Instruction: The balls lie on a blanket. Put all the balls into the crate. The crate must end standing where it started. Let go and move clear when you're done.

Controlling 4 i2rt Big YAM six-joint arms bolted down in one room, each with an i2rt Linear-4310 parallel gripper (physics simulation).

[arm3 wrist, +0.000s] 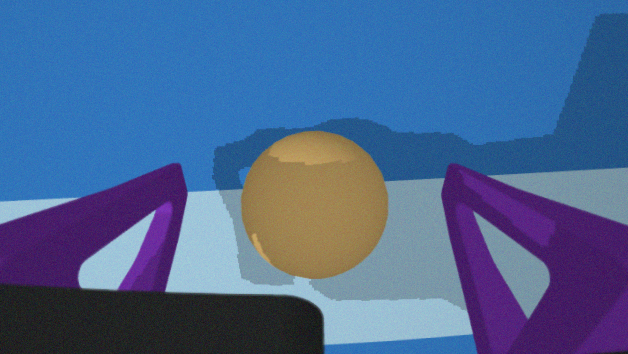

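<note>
An orange-tan ball (315, 205) shows in the middle of the arm3 wrist view, over a pale stripe of the blue and white striped blanket (150, 90). Arm3's gripper (315, 182) is open, with one purple finger on each side of the ball and a gap between the ball and each fingertip. Most of the ball is in shadow. Whether the ball touches the blanket is hard to tell. The crate and the grippers of arm1, arm2 and arm4 do not show in this view.
A dark shadow of the gripper and arm falls on the blanket around the ball and toward the upper right. A black part of arm3's gripper body covers the lower left of the view.
</note>
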